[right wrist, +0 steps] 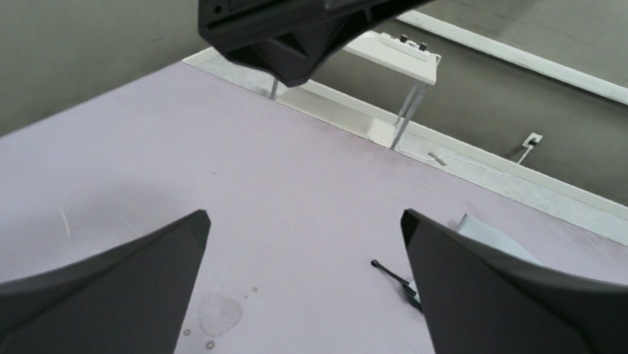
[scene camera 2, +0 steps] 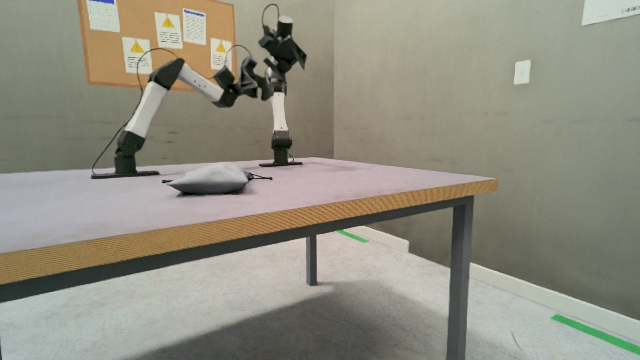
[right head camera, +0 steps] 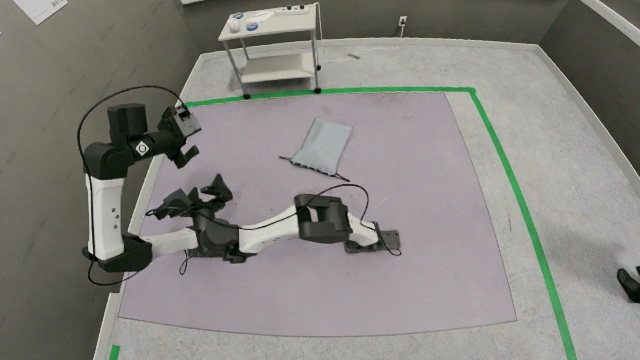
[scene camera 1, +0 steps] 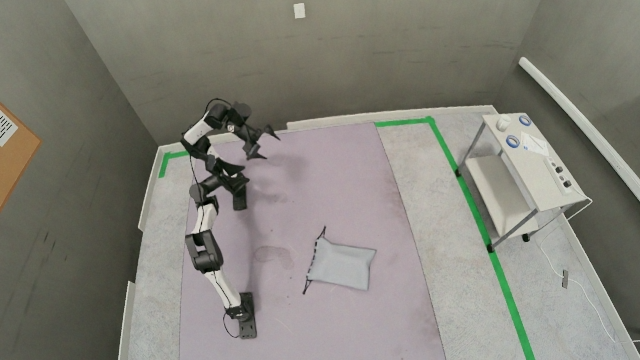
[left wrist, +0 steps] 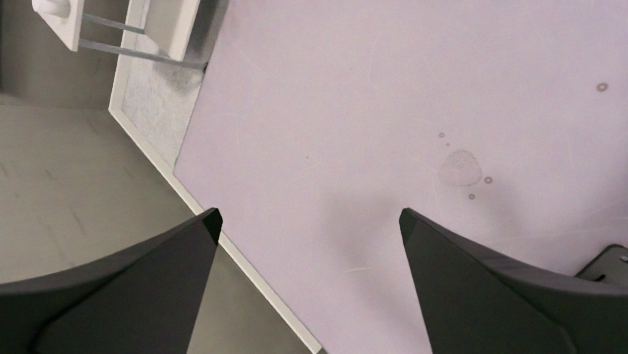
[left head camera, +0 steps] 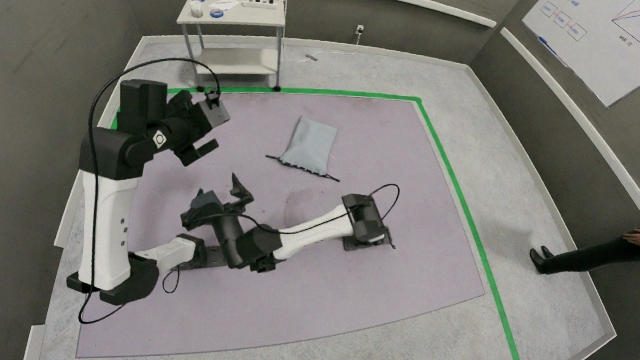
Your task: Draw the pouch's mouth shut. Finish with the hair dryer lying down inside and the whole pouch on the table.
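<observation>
A pale blue-grey pouch point(left head camera: 311, 145) point(right head camera: 325, 146) point(scene camera 1: 342, 264) point(scene camera 2: 212, 179) lies flat on the table, bulging in the middle in scene camera 2. Its mouth edge, threaded with a black drawcord, is spread wide, and short cord ends stick out at both corners. Part of the pouch point(right wrist: 492, 240) shows behind a finger in the right wrist view. The hair dryer does not show. My left gripper point(left wrist: 310, 212) point(scene camera 1: 272, 146) is open and empty, raised above the table, away from the pouch. My right gripper point(right wrist: 305, 214) is also open and empty, raised above the table, away from the pouch.
The purple-topped table point(left head camera: 380, 150) point(scene camera 2: 350, 180) carries both arm bases. The left arm's upper joints stand close to the right gripper in the head views. A white trolley point(left head camera: 230, 19) point(scene camera 1: 537, 185) stands on the floor beyond the table. A person's legs point(left head camera: 585, 257) show at the right.
</observation>
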